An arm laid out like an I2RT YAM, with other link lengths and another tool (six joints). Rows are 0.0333 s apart.
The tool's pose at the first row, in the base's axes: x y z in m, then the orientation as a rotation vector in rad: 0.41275 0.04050 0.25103 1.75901 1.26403 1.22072
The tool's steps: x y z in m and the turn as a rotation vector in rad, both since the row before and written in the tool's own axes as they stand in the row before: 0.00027 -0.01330 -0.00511 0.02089 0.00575 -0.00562; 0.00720 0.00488 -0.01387 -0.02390 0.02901 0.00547; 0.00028 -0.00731 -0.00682 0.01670 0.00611 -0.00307; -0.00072 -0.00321 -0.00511 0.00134 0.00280 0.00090; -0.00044 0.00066 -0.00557 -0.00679 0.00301 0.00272; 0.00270 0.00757 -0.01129 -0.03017 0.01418 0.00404; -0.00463 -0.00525 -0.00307 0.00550 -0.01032 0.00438
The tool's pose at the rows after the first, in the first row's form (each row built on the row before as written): 0.40342 0.04505 0.24127 1.76682 1.28856 1.21435; 0.39306 0.04988 0.25299 1.74284 1.28126 1.25767; 0.38419 0.05223 0.24902 1.74931 1.30095 1.25487; 0.37823 0.05229 0.24782 1.74985 1.30301 1.25765; 0.37326 0.05131 0.25026 1.74622 1.29702 1.26526; 0.36556 0.05064 0.26176 1.72269 1.27653 1.29516; 0.36073 0.04785 0.25654 1.73473 1.27227 1.28478
